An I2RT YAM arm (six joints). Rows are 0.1 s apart.
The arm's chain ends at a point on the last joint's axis. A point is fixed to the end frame.
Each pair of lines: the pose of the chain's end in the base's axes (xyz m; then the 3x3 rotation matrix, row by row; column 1 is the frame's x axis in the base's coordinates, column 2 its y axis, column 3 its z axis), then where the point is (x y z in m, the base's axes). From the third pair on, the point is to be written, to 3 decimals.
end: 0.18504 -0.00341 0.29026; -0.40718 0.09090 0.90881; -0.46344 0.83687 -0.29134; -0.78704 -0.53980 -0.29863
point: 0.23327 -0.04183 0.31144
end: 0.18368 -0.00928 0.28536; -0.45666 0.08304 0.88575; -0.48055 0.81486 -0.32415; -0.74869 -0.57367 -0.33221
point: 0.23201 -0.04812 0.30552
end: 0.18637 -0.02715 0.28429; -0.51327 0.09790 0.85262; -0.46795 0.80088 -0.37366; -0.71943 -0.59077 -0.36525
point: 0.234 -0.068 0.303
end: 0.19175 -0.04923 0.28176; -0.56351 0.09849 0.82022; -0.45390 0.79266 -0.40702; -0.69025 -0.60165 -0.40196
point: 0.238 -0.092 0.299
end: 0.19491 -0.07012 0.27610; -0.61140 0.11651 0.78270; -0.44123 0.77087 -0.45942; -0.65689 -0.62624 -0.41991
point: 0.240 -0.115 0.292
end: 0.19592 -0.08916 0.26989; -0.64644 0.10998 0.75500; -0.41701 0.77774 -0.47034; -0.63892 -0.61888 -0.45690
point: 0.240 -0.135 0.284
